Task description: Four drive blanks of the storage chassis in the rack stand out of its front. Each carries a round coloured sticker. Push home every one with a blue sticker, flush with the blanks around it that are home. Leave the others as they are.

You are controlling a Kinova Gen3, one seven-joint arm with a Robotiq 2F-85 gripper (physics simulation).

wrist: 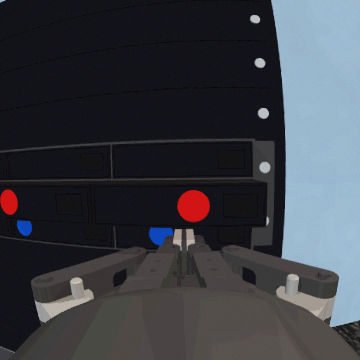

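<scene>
Two blanks with red stickers, the right one (145,206) and the left one (40,200), stand out of the middle row. Below them, the lower right blank (132,237) carries a blue sticker (161,234), partly hidden by the red-stickered blank and the fingers. Another blue sticker (24,227) is on a lower blank (60,236) at the left. Both blue-stickered blanks look set back, about level with the upper row. My gripper (183,240) is shut and empty, its tips before the lower right blank, just right of its blue sticker. Whether they touch it is hidden.
Upper-row blanks (175,161) (55,165) without stickers sit above the red-stickered ones. The chassis has a grey right flange (264,195). Dark rack panels (150,65) rise above, with round light studs (263,113) along the right edge. A pale blue background (322,150) lies beyond.
</scene>
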